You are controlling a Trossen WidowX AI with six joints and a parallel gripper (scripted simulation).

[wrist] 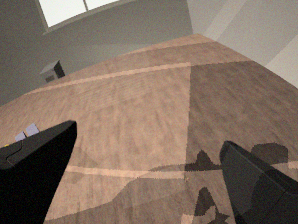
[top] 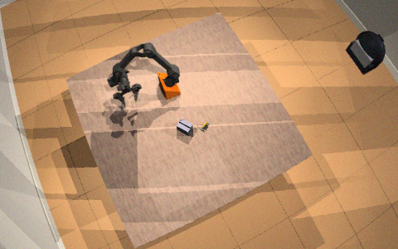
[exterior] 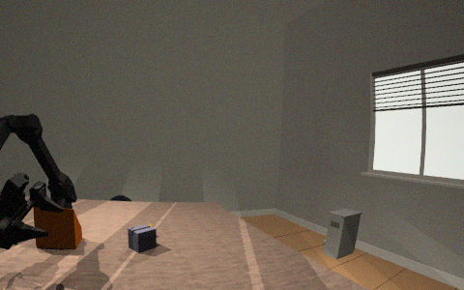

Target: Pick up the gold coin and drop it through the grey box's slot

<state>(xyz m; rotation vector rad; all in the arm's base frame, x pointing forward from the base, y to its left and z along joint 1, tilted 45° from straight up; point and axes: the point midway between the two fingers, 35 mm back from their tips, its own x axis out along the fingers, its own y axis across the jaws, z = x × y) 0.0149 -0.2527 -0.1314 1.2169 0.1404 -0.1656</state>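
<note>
The gold coin lies 370 mm to the left of my gripper tip, 290 mm ahead of it and 160 mm below it.
</note>
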